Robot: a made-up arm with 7 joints. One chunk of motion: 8 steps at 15 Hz.
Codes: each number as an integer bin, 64 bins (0 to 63) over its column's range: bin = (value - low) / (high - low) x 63, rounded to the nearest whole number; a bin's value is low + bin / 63 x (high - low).
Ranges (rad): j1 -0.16..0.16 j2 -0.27..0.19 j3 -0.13..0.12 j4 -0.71..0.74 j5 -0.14..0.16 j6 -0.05..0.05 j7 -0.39..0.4
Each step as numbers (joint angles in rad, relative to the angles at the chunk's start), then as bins.
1 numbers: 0.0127 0.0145 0.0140 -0.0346 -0.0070 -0.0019 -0.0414
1 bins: 34 39 36 29 28 30 28
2 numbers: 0.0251 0.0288 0.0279 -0.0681 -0.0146 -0.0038 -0.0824
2 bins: 36 41 40 28 26 29 25
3 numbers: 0.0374 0.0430 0.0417 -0.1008 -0.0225 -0.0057 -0.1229
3 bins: 39 43 43 26 25 28 21
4 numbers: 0.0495 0.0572 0.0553 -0.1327 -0.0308 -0.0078 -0.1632
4 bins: 41 45 47 25 23 27 18
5 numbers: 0.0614 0.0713 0.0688 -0.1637 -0.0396 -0.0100 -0.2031
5 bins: 44 47 50 24 21 25 15
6 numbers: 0.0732 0.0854 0.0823 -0.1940 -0.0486 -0.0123 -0.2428
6 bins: 46 49 53 22 19 24 12
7 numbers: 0.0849 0.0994 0.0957 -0.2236 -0.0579 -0.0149 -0.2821
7 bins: 48 51 57 21 17 22 9
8 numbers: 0.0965 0.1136 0.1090 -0.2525 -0.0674 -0.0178 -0.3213
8 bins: 50 53 60 20 15 20 5
